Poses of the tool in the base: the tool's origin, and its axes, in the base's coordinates. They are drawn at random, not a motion.
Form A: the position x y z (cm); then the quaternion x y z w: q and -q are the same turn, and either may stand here.
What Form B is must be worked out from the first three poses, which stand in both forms.
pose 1, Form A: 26.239, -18.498, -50.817, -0.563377, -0.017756, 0.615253, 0.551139
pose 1, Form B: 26.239, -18.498, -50.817, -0.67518, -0.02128, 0.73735, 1.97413
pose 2, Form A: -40.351, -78.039, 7.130, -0.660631, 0.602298, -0.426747, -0.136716
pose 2, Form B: -40.351, -78.039, 7.130, 0.66689, -0.60801, 0.43079, 2.86730
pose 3, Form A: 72.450, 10.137, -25.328, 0.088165, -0.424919, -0.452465, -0.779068
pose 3, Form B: 72.450, 10.137, -25.328, -0.14063, 0.67777, 0.72170, 1.35524
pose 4, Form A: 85.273, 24.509, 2.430, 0.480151, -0.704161, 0.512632, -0.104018
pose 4, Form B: 85.273, 24.509, 2.430, -0.48277, 0.70800, -0.51543, 2.93318
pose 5, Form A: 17.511, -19.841, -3.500, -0.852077, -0.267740, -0.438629, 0.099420
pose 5, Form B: 17.511, -19.841, -3.500, -0.85632, -0.26907, -0.44081, 2.94242
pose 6, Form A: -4.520, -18.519, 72.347, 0.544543, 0.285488, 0.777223, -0.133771
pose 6, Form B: -4.520, -18.519, 72.347, -0.54948, -0.28808, -0.78427, 2.87325
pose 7, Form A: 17.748, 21.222, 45.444, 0.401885, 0.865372, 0.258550, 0.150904
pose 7, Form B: 17.748, 21.222, 45.444, 0.40654, 0.87540, 0.26155, 2.83863
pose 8, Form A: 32.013, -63.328, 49.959, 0.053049, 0.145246, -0.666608, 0.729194
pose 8, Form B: 32.013, -63.328, 49.959, 0.07752, 0.21225, -0.97414, 1.50731
